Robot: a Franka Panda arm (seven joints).
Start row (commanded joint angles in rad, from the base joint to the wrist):
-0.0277 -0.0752 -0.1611 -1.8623 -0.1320 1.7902 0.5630
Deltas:
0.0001 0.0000 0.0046 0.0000 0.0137 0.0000 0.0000
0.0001 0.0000 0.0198 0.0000 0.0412 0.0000 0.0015
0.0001 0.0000 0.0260 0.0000 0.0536 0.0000 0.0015
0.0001 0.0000 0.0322 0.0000 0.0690 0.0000 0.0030
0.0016 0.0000 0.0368 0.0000 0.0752 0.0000 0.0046
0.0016 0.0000 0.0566 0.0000 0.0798 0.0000 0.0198
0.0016 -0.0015 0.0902 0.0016 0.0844 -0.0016 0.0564
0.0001 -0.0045 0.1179 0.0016 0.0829 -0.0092 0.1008
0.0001 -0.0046 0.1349 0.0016 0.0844 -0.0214 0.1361
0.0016 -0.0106 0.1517 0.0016 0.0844 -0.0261 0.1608
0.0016 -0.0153 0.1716 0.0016 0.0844 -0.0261 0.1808
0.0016 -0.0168 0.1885 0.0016 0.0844 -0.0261 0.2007
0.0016 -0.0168 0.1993 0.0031 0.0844 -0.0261 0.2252
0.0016 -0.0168 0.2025 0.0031 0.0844 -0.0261 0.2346
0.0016 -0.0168 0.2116 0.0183 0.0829 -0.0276 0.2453
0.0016 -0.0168 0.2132 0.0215 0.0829 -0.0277 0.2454
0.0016 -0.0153 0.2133 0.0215 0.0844 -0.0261 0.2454
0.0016 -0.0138 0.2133 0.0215 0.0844 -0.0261 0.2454
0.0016 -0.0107 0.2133 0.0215 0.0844 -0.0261 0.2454
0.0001 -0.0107 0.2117 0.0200 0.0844 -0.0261 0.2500
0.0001 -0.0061 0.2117 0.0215 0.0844 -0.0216 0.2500
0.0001 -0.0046 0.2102 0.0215 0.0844 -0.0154 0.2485
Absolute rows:
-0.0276 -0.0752 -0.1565 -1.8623 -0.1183 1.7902 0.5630
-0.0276 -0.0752 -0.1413 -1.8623 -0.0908 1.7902 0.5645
-0.0276 -0.0752 -0.1351 -1.8623 -0.0784 1.7902 0.5645
-0.0276 -0.0752 -0.1289 -1.8623 -0.0630 1.7902 0.5660
-0.0261 -0.0752 -0.1243 -1.8623 -0.0568 1.7902 0.5676
-0.0261 -0.0752 -0.1045 -1.8623 -0.0522 1.7902 0.5828
-0.0261 -0.0767 -0.0709 -1.8607 -0.0476 1.7886 0.6194
-0.0276 -0.0797 -0.0432 -1.8607 -0.0491 1.7810 0.6638
-0.0276 -0.0798 -0.0262 -1.8607 -0.0476 1.7688 0.6991
-0.0261 -0.0858 -0.0094 -1.8607 -0.0476 1.7641 0.7238
-0.0261 -0.0905 0.0105 -1.8607 -0.0476 1.7641 0.7438
-0.0261 -0.0920 0.0274 -1.8607 -0.0476 1.7641 0.7637
-0.0261 -0.0920 0.0382 -1.8592 -0.0476 1.7641 0.7882
-0.0261 -0.0920 0.0414 -1.8592 -0.0476 1.7641 0.7976
-0.0261 -0.0920 0.0505 -1.8440 -0.0491 1.7626 0.8083
-0.0261 -0.0920 0.0521 -1.8408 -0.0491 1.7625 0.8084
-0.0261 -0.0905 0.0522 -1.8408 -0.0476 1.7641 0.8084
-0.0261 -0.0890 0.0522 -1.8408 -0.0476 1.7641 0.8084
-0.0261 -0.0859 0.0522 -1.8408 -0.0476 1.7641 0.8084
-0.0276 -0.0859 0.0506 -1.8423 -0.0476 1.7641 0.8130
-0.0276 -0.0813 0.0506 -1.8408 -0.0476 1.7686 0.8130
-0.0276 -0.0798 0.0491 -1.8408 -0.0476 1.7748 0.8115

